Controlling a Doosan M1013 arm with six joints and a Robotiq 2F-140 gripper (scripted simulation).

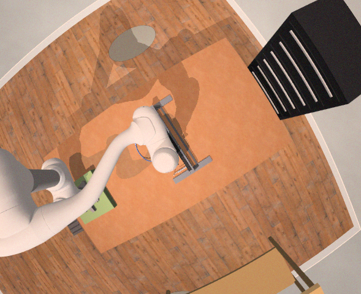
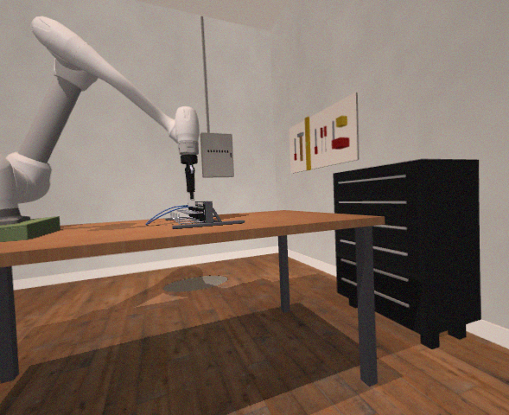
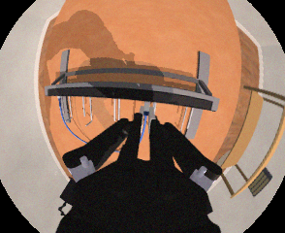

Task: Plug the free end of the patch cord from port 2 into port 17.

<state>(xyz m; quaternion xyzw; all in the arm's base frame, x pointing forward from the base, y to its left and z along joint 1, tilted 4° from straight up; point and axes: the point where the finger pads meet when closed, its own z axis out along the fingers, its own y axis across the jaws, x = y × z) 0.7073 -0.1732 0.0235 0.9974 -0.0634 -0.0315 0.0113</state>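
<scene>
Right now the pale plug is 30 mm below my hand and 10 mm ahead of it.
</scene>
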